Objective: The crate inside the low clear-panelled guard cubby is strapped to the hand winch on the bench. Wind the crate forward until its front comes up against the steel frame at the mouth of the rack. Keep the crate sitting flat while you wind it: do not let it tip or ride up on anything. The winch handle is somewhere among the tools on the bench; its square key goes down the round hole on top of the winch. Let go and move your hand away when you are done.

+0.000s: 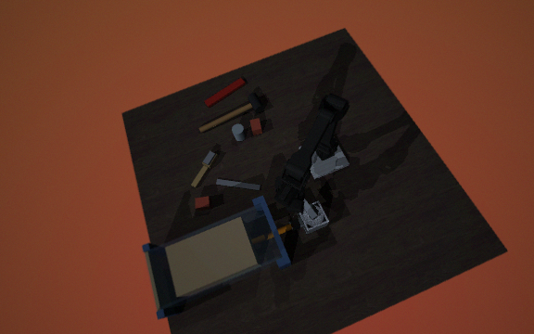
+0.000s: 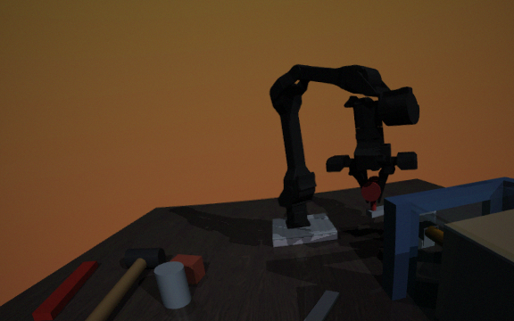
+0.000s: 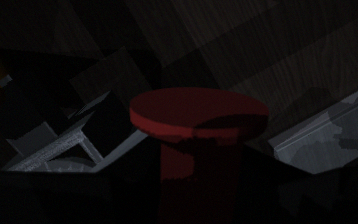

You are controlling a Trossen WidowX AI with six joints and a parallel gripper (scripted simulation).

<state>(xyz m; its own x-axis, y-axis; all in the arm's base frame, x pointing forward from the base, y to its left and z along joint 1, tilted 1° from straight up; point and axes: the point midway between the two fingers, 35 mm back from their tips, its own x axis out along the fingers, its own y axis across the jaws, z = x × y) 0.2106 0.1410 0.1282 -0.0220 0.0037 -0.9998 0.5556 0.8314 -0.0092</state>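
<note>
Now: gripper tip 40 mm to the right of the winch handle, 10 mm past it and 10 mm above it. The rest, counted from my gripper tip: red knob: 20 mm above; then blue steel frame: 140 mm ahead, 90 mm to the left, 10 mm below; then winch: 90 mm to the left, 80 mm below, 30 mm behind.
</note>
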